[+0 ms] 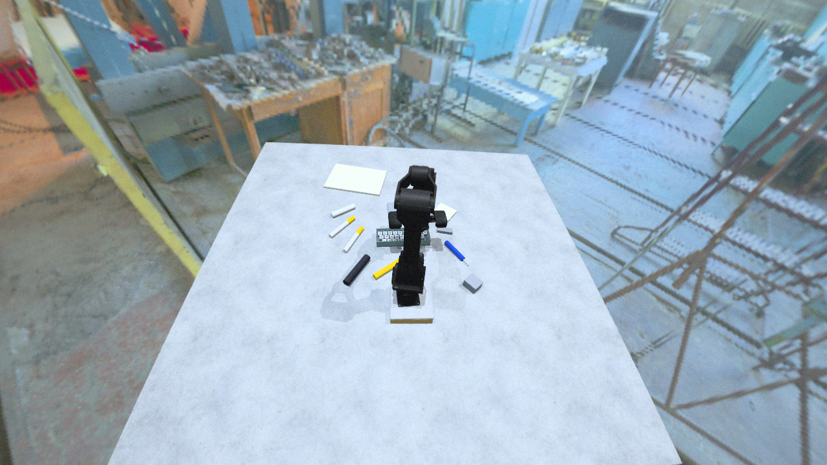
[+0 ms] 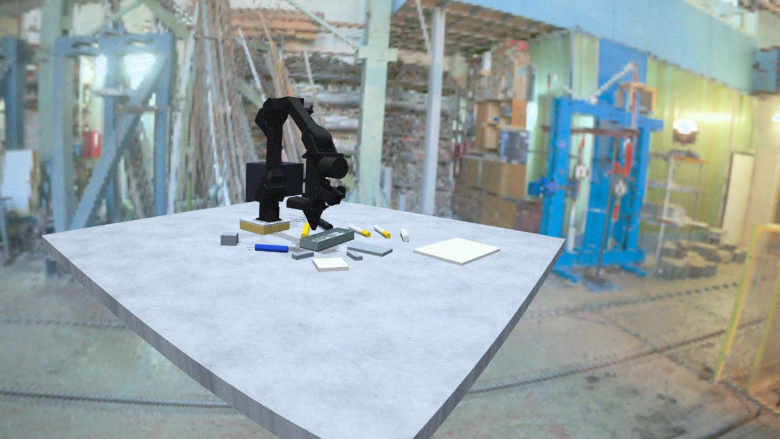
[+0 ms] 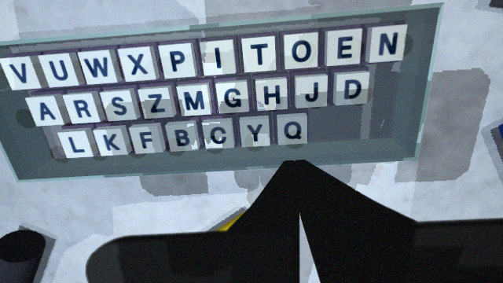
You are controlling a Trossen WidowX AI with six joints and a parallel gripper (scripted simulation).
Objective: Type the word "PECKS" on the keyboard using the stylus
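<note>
Now: gripper tip 7 cm past the blue stylus, 15 cm to the left of it and 3 cm above it. The rest, counted from my gripper tip: grey slab (16 cm ahead, 5 cm to the left, 4 cm below); grey stylus tip (10 cm behind, 17 cm to the right, 3 cm below); yellow marker (9 cm behind, 8 cm to the left, 3 cm below).
</note>
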